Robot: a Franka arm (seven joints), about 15 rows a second.
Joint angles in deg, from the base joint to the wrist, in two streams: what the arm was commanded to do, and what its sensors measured. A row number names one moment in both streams.
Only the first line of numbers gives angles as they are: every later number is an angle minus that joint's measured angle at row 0.
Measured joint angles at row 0:
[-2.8, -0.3, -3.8, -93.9, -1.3, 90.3, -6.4]
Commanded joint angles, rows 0 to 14:
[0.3, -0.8, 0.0, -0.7, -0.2, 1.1, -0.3]
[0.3, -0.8, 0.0, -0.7, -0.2, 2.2, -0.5]
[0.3, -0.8, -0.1, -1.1, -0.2, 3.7, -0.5]
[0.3, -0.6, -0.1, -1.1, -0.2, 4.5, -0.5]
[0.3, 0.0, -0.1, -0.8, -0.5, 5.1, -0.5]
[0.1, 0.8, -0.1, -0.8, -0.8, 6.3, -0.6]
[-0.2, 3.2, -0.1, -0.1, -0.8, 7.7, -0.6]
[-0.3, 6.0, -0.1, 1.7, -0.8, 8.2, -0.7]
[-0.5, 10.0, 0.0, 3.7, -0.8, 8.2, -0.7]
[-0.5, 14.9, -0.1, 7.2, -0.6, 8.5, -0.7]
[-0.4, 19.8, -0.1, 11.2, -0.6, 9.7, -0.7]
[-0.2, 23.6, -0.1, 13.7, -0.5, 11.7, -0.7]
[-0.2, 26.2, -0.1, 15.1, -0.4, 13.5, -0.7]
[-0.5, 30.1, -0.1, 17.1, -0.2, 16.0, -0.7]
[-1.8, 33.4, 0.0, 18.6, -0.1, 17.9, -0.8]
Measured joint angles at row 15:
[-0.1, 25.1, -0.3, 11.0, -0.2, 16.2, -0.1]
